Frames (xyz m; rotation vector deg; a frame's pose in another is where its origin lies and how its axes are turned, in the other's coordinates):
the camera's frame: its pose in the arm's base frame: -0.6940 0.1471 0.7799 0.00 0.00 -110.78
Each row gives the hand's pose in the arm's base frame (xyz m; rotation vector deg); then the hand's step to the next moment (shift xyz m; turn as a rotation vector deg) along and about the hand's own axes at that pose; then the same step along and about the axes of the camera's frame.
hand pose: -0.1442 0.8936 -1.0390 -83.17 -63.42 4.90
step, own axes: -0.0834 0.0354 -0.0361 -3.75 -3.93 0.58
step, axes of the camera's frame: 0.0693 0.0239 -0.0644 4.26 -3.28 0.99
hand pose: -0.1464 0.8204 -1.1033 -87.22 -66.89 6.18
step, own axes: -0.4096 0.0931 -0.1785 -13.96 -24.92 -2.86
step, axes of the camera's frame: 0.3842 0.1063 -0.2222 21.64 -13.16 13.52
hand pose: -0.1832 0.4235 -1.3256 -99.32 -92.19 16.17
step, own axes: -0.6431 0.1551 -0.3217 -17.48 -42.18 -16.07
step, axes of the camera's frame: 0.5900 0.4326 -0.0772 32.24 -15.32 32.70
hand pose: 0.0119 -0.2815 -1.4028 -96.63 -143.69 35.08
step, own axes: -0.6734 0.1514 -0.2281 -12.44 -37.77 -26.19
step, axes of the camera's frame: 0.2948 0.6069 0.2705 22.30 -14.25 39.58
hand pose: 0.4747 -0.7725 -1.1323 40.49 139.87 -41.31
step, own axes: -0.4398 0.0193 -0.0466 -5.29 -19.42 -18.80
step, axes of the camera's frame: -0.0172 0.3401 0.2828 8.99 -10.89 23.64
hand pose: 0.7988 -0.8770 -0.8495 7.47 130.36 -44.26
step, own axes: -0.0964 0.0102 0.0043 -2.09 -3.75 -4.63
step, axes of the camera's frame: -0.0441 0.0653 0.0566 1.02 -2.18 5.84
